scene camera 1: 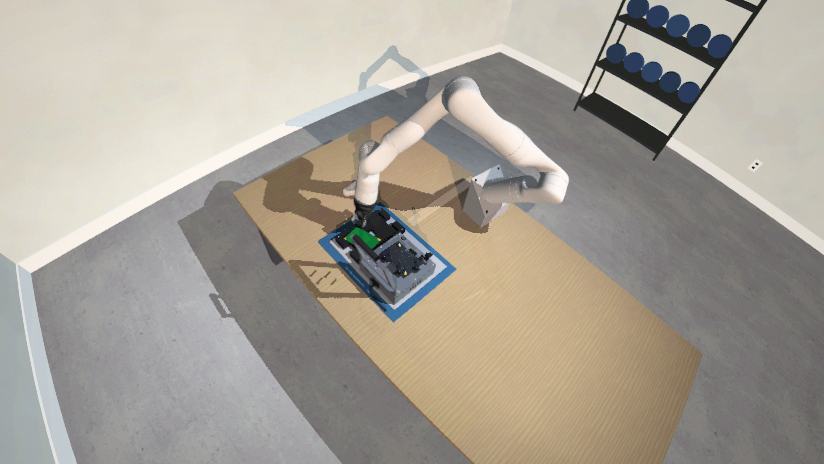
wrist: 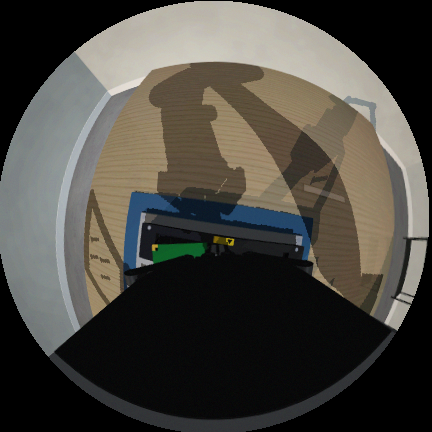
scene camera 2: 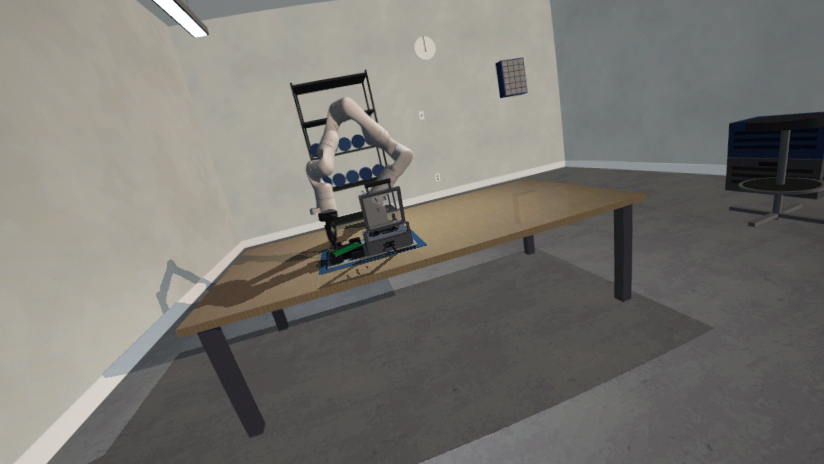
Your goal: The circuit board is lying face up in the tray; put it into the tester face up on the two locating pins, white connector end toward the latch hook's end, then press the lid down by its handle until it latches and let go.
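Frame: origin at the arm's base, x right, y ahead, z up, level; metres.
Seen in the pictures: gripper, fingertip midpoint: (scene camera 1: 361, 225) (wrist: 217, 252) (scene camera 2: 334, 250); arm's base, origin of the base link: (scene camera 1: 491, 191).
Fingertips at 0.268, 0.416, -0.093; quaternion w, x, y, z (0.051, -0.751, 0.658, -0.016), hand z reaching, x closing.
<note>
Offsets run from my fingertips to a thing's middle, as dx, dy, dz. "*": to the spot under its first point. Level surfaces: height alone.
The green circuit board @(-0.049, +0.041, -0.001) (scene camera 1: 362, 237) (scene camera 2: 345, 250) (wrist: 177, 250) lies face up in the dark tray @(* -0.038, -0.080, -0.010) (scene camera 1: 384, 221) (wrist: 225, 230) on the blue mat @(dz -0.027) (scene camera 1: 394, 315) (scene camera 2: 417, 241) (wrist: 137, 209). The grey tester (scene camera 1: 403, 266) (scene camera 2: 385, 242) stands beside the tray on the same mat. Its lid @(-0.206, +0.144, +0.136) (scene camera 2: 378, 210) stands raised upright. My gripper (scene camera 1: 360, 221) (scene camera 2: 331, 235) is shut and empty. It hangs low over the tray's far end, by the board's edge. In the wrist view the black gripper body hides the fingertips and most of the board.
The mat sits near the left end of a long wooden table @(dz -0.028) (scene camera 1: 518, 346) (scene camera 2: 518, 202). The arm's base (scene camera 1: 487, 202) stands at the table's far edge. A black rack (scene camera 1: 622, 121) (scene camera 2: 328, 85) with blue discs stands by the wall.
</note>
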